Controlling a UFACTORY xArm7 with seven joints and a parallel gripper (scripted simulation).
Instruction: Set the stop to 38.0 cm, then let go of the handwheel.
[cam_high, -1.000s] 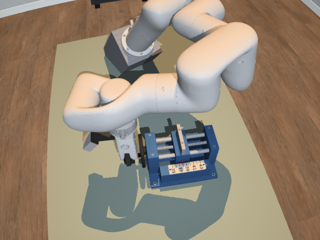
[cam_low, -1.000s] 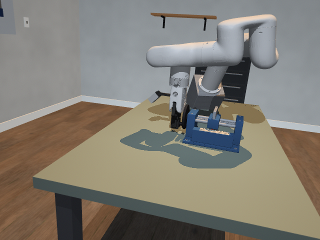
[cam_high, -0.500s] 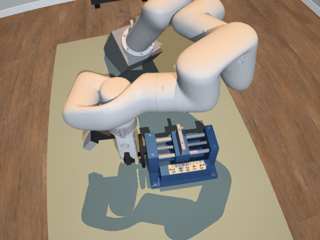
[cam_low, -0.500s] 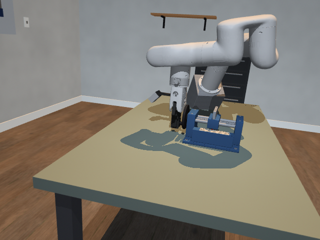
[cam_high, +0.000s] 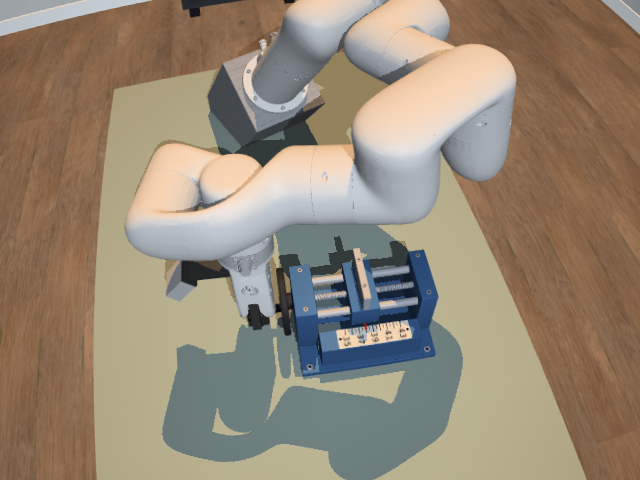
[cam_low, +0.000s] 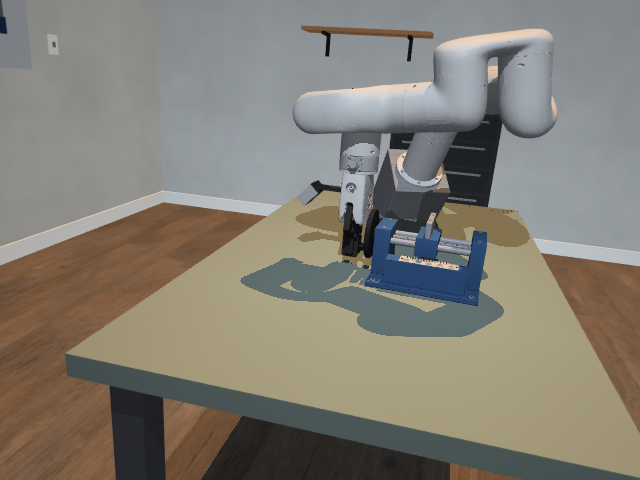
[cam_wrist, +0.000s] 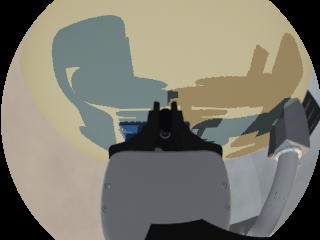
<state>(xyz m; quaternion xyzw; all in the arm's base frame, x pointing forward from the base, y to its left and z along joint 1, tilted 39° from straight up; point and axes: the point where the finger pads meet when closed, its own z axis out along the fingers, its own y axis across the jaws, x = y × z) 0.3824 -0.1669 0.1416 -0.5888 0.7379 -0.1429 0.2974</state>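
My hand is 1 cm short of the handwheel, 2 cm to the right of it and 1 cm below it. From my hand the other things lie so: stop plate: 5 cm ahead, 14 cm to the left, 5 cm above.
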